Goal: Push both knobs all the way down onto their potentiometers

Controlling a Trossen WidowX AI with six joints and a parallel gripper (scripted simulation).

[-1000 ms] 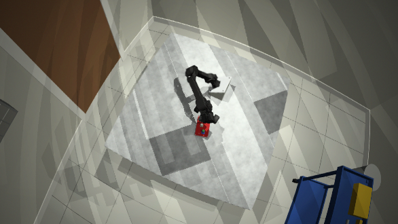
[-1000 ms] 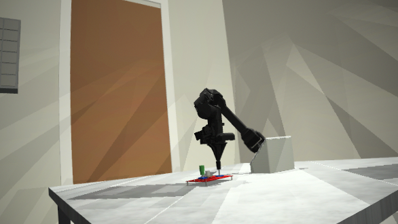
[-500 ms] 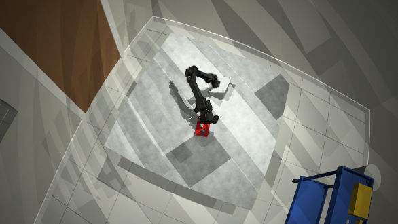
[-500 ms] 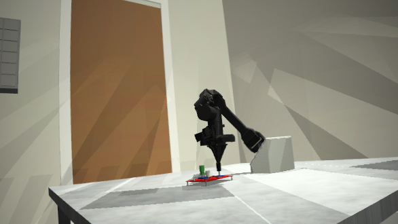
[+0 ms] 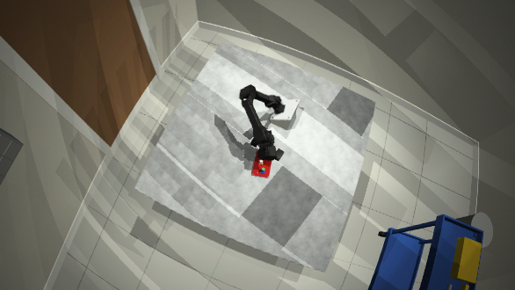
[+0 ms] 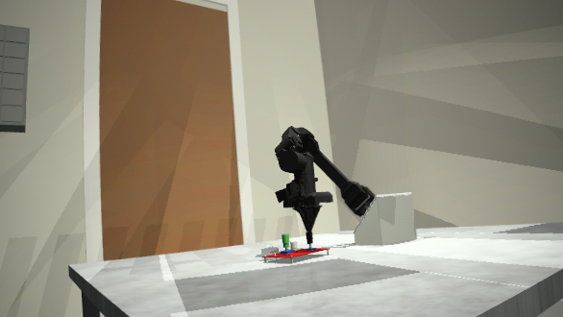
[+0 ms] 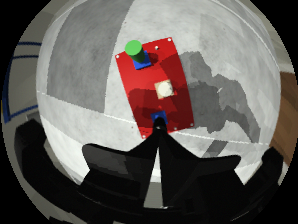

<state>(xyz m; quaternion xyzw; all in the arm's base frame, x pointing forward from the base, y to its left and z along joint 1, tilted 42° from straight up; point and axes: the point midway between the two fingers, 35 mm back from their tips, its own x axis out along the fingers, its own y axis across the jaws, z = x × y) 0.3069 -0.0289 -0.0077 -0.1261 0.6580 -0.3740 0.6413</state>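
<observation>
My gripper tip is now 100 mm short of the green knob, 10 mm to the right of it and 20 mm above it. From my gripper tip the other things lie so: black knob 10 mm below.
</observation>
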